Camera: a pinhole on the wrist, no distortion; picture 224 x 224 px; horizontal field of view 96.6 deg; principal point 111.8 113.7 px. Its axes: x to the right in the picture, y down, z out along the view. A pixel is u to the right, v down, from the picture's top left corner.
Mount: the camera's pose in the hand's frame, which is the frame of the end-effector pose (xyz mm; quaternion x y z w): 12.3 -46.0 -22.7 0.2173 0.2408 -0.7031 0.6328
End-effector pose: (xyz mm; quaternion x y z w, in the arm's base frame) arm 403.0 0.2 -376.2 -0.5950 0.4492 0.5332 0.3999
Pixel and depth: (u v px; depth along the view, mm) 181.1 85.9 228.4
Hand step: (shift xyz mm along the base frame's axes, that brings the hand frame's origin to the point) 273.7 153.8 59.1
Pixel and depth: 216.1 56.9 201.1
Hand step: 304.6 117.7 120.2
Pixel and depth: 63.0 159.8 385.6
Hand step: 43.2 386.9 -251.1
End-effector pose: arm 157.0 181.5 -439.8 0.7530 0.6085 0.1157 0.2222
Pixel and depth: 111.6 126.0 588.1
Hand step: -142.1 62.7 -586.8
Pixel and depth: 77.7 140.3 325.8
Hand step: 14.3 75.6 -349.1
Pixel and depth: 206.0 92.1 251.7
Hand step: -331.1 -10.0 -205.6
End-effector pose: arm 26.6 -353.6 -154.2 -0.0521 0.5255 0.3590 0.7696
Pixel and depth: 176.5 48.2 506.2
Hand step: 441.9 -517.5 211.8
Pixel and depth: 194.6 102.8 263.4
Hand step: 262.8 -272.7 -54.9
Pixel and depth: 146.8 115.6 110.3
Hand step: 120.9 -82.6 -33.5
